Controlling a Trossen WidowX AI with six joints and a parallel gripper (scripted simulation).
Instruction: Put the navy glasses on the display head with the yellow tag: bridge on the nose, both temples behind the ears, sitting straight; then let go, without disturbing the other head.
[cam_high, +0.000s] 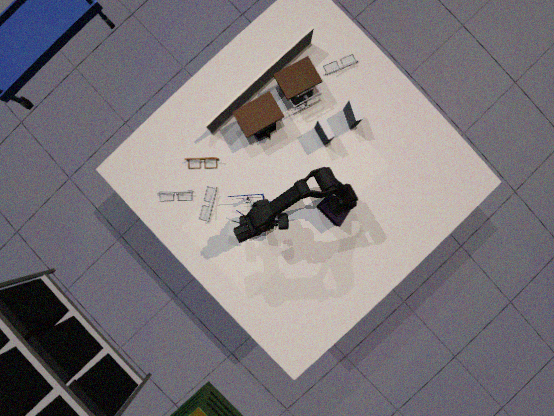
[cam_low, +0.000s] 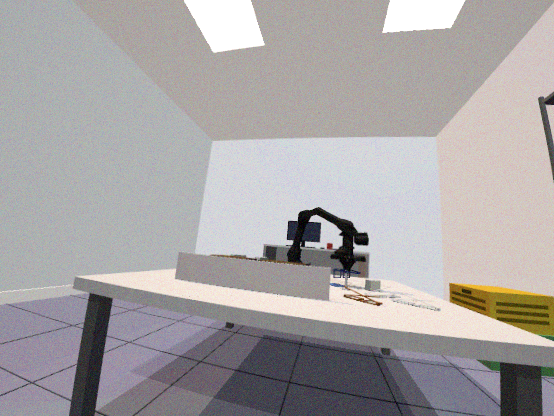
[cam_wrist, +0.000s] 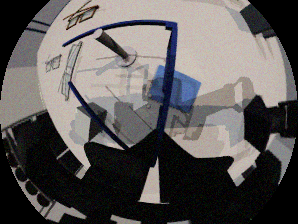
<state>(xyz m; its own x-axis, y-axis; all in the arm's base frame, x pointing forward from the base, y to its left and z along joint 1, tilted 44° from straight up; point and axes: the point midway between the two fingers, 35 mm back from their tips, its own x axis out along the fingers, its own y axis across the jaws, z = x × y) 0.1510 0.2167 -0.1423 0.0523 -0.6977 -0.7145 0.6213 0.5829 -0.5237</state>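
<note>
The blue square is 3 cm ahead of my gripper tip, 5 cm to the right of it and 6 cm below it. Also, from my gripper tip: long grey board (45 cm ahead, 38 cm to the right, 1 cm below); white box (6 cm ahead, 12 cm to the left, 3 cm below).
</note>
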